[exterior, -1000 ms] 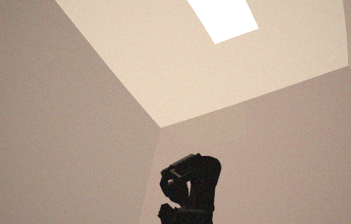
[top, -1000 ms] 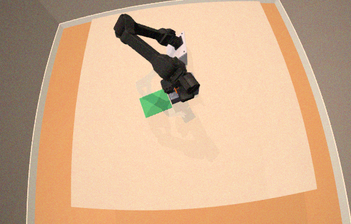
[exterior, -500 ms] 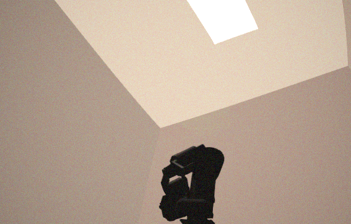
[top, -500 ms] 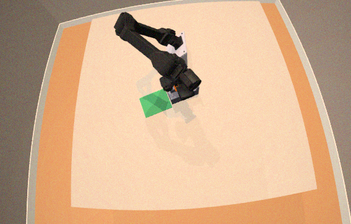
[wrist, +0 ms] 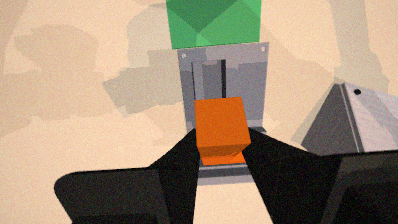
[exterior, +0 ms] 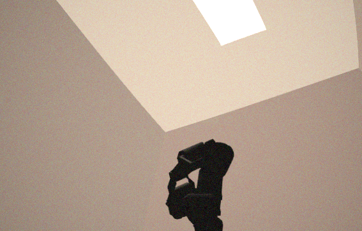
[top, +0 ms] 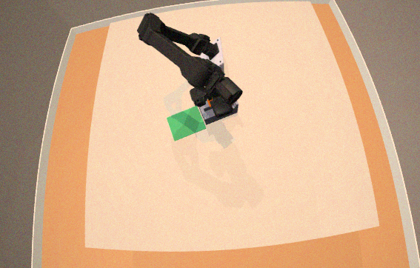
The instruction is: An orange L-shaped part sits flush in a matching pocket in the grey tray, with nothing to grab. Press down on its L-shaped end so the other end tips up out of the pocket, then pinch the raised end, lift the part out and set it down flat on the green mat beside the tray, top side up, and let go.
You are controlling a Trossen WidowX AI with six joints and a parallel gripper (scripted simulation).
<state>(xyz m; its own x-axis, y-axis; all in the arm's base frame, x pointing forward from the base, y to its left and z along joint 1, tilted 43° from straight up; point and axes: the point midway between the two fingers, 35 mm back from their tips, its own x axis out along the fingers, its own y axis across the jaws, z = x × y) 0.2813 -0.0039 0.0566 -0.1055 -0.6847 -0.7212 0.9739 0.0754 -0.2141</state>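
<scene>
Right now my gripper tip is 1 cm short of the green mat, 14 cm to the left of it and 13 cm above it. Also, from my gripper tip: orange L-shaped part: 2 cm behind, 3 cm to the left, 3 cm below.
</scene>
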